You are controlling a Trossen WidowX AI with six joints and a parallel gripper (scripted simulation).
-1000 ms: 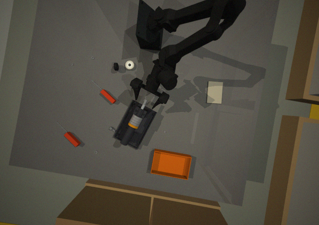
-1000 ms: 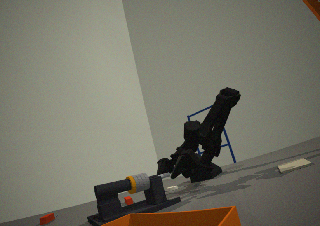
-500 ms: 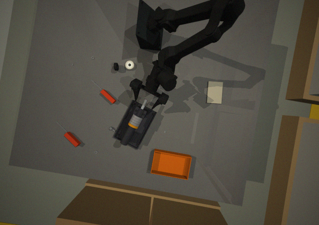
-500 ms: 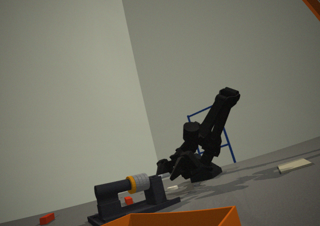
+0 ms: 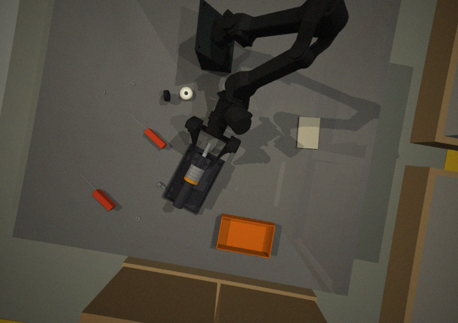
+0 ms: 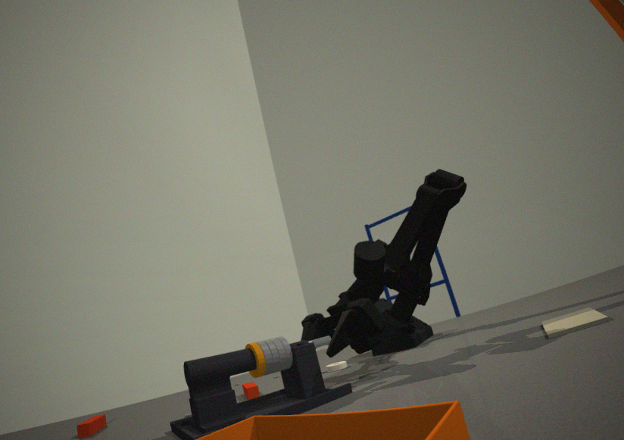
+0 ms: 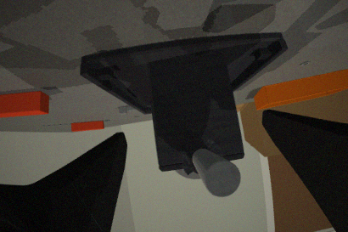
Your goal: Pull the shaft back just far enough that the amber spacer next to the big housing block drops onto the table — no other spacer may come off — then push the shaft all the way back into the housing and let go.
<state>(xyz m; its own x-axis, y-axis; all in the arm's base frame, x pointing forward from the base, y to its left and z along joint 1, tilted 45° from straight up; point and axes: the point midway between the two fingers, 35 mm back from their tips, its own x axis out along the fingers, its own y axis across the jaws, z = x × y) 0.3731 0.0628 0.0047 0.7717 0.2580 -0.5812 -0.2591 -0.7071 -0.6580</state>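
My gripper tip is now 5 cm short of the shaft, 1 cm to the left of it and 2 cm below it. Round my gripper tip: orange tray (27 cm ahead, 21 cm to the left, 5 cm below); then black ring (18 cm behind, 19 cm to the right, 4 cm below); then amber spacer (10 cm ahead, 2 cm to the right, 2 cm above).
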